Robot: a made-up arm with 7 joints.
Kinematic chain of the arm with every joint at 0, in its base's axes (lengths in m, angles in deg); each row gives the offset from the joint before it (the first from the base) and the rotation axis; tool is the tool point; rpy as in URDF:
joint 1: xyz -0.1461 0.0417 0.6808 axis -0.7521 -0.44 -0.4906
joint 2: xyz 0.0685 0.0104 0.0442 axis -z
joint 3: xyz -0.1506 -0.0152 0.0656 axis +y
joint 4: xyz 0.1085 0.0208 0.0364 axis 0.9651 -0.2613 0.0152
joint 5: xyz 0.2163 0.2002 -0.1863 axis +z
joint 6: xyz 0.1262 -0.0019 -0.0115 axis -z
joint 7: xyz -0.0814 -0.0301 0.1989 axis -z
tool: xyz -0.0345 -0.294 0.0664 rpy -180 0 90
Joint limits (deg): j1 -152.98..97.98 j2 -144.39..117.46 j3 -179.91..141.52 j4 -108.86..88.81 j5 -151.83..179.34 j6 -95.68..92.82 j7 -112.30..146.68
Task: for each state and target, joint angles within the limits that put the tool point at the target. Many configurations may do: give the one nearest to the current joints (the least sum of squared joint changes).
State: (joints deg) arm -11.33 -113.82 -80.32 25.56 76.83 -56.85 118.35
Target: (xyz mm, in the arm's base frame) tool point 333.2 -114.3 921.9
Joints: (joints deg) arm -35.43 -141.80 -96.58 33.01 66.44 -45.13 123.66
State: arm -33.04 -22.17 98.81 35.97 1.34 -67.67 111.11
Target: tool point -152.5 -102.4 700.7
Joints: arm 1.36 -34.88 106.50 51.22 -39.76 -72.48 93.82
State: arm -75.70 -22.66 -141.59 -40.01 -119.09 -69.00 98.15
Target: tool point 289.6 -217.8 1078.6
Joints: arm -93.98 -3.93 -129.97 -59.21 -144.90 -49.83 106.02
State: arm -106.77 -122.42 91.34 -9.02 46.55 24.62 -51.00
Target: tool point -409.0 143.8 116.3
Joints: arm -73.95 -109.56 108.21 -17.48 59.15 26.64 -58.76
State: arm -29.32 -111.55 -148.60 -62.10 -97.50 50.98 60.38
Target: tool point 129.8 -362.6 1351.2
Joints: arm -9.60 -120.80 -140.49 -73.53 -95.58 63.33 69.05
